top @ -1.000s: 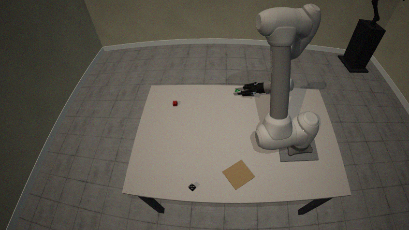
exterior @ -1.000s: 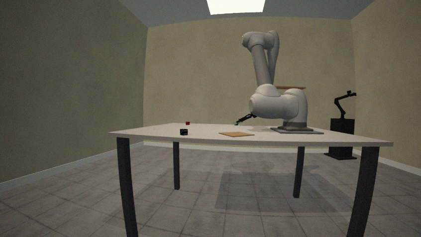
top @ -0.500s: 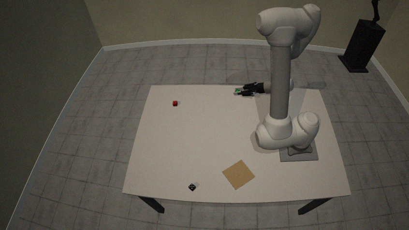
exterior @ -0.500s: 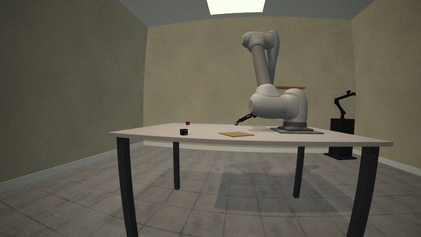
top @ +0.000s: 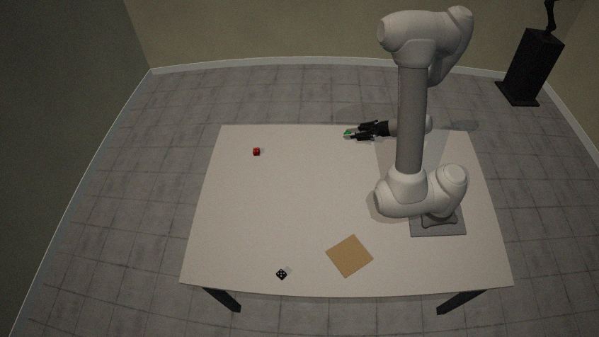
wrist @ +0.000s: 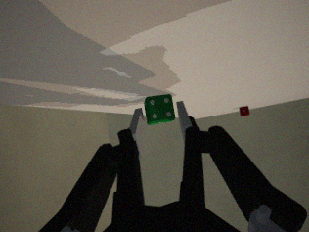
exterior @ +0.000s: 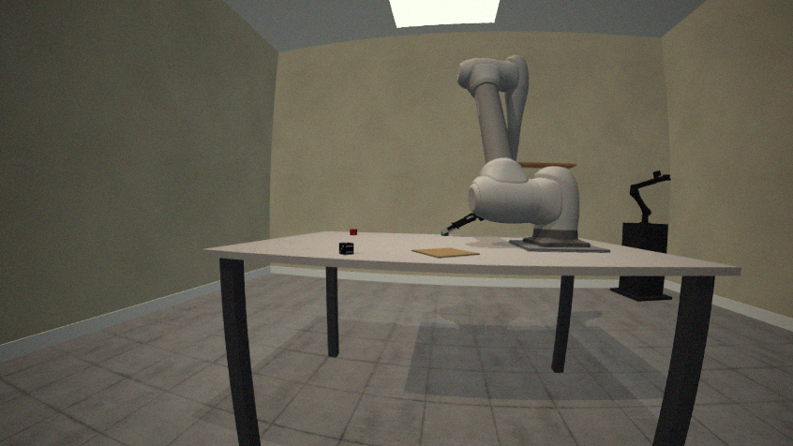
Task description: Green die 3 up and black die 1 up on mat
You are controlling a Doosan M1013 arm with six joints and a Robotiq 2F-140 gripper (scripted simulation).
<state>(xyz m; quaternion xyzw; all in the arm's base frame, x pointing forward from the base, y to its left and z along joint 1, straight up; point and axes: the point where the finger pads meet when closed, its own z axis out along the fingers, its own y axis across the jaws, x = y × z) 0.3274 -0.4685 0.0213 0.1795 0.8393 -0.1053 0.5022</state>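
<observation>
Right now my hand is 20 mm short of the green die, 10 mm to the left of it and 20 mm above it. Round my hand: red die: 480 mm ahead, 70 mm to the left, 20 mm below; then black die: 360 mm ahead, 700 mm to the left, 20 mm below; then tan mat: 90 mm ahead, 630 mm to the left, 30 mm below.
</observation>
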